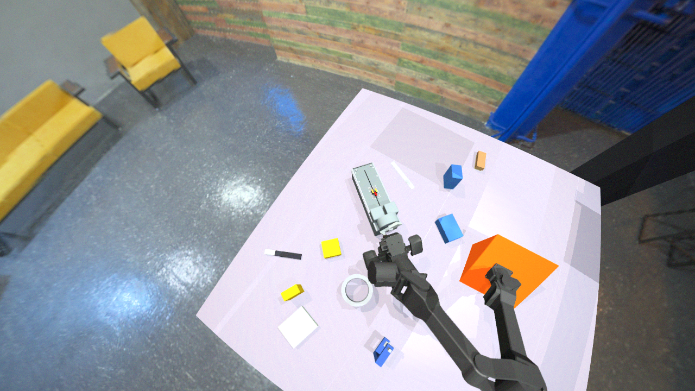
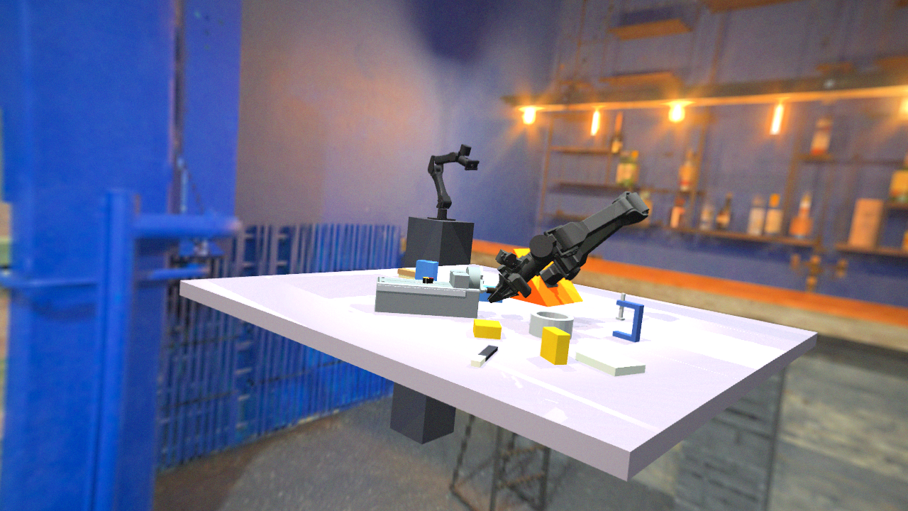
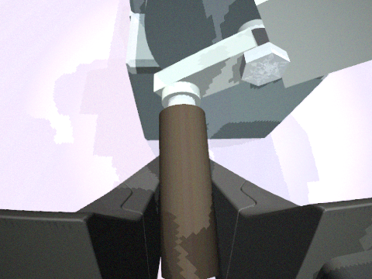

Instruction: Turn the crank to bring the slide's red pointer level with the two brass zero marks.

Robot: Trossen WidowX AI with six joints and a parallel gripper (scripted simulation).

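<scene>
Now: the brown crank handle 10 mm behind my gripper tip, 10 mm to the left of it and 30 mm above it. From my gripper tip the other things lie so: metal strip (60 mm ahead, 290 mm to the right, 40 mm below); blue clamp (160 mm behind, 310 mm to the left, 10 mm above); red pointer (100 mm ahead, 120 mm to the right, 40 mm above).
</scene>
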